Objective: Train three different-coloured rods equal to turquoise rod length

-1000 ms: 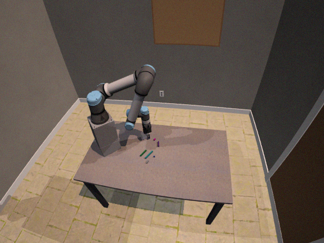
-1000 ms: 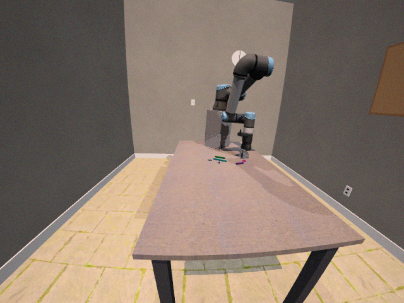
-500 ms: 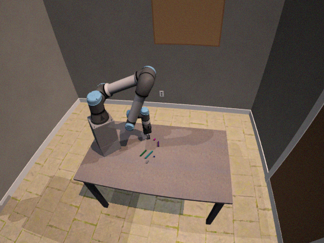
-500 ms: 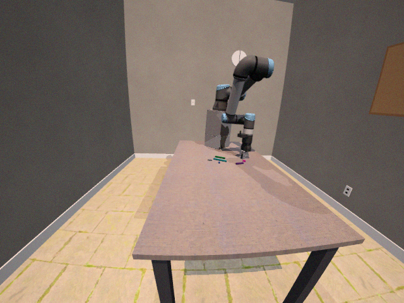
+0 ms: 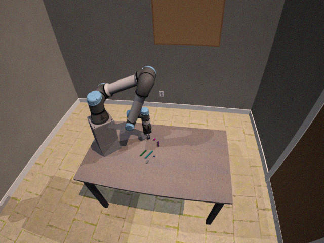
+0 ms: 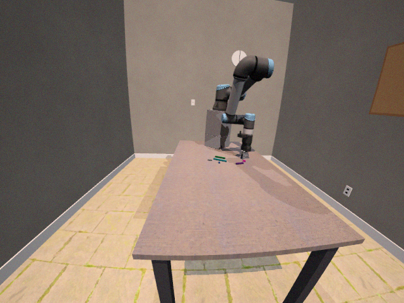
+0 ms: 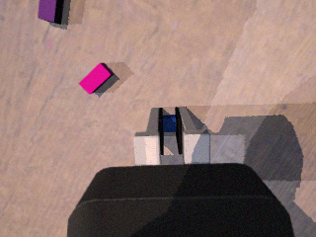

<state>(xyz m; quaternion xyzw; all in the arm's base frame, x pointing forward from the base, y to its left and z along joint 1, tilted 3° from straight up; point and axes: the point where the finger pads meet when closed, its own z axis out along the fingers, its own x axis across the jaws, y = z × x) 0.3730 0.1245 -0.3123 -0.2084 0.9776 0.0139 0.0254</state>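
Now: the grey rod 27 cm to the right of my hand, 2 cm ahead of it and 1 cm below it. Also, from my hand: magenta rod 6 cm ahead, 1 cm to the right, 1 cm below; purple rod 10 cm ahead, 6 cm to the right, 1 cm below; green rod 18 cm to the right, 3 cm behind, 1 cm below.
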